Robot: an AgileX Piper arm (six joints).
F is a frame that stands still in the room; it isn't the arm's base.
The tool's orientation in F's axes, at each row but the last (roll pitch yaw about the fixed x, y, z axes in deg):
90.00 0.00 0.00
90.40 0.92 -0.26
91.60 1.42 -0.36
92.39 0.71 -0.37
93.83 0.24 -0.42
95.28 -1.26 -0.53
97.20 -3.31 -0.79
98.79 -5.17 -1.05
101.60 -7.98 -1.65
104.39 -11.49 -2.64
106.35 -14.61 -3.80
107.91 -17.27 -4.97
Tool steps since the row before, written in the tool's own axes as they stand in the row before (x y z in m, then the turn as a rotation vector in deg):
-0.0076 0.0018 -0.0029 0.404 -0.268 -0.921
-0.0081 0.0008 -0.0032 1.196 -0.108 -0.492
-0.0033 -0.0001 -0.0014 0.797 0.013 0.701
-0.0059 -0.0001 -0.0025 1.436 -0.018 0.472
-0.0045 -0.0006 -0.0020 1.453 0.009 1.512
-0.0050 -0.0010 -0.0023 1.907 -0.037 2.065
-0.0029 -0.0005 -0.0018 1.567 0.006 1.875
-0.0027 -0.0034 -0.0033 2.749 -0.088 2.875
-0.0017 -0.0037 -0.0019 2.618 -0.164 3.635
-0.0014 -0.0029 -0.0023 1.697 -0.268 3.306
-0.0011 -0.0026 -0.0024 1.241 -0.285 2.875
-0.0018 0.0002 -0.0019 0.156 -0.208 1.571
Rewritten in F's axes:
-0.0076 0.0029 0.0018 0.404 0.921 -0.268
-0.0081 0.0032 0.0010 1.196 0.487 -0.124
-0.0033 0.0014 0.0000 0.792 -0.706 -0.026
-0.0059 0.0025 0.0001 1.432 -0.480 -0.055
-0.0045 0.0021 -0.0004 1.441 -1.520 -0.098
-0.0050 0.0024 -0.0009 1.892 -2.070 -0.185
-0.0029 0.0019 -0.0004 1.552 -1.883 -0.138
-0.0024 0.0038 -0.0031 2.733 -2.878 -0.276
-0.0012 0.0026 -0.0034 2.614 -3.605 -0.519
-0.0008 0.0030 -0.0025 1.732 -3.219 -0.721
-0.0004 0.0031 -0.0020 1.293 -2.770 -0.735
-0.0018 0.0019 0.0002 0.226 -1.456 -0.604

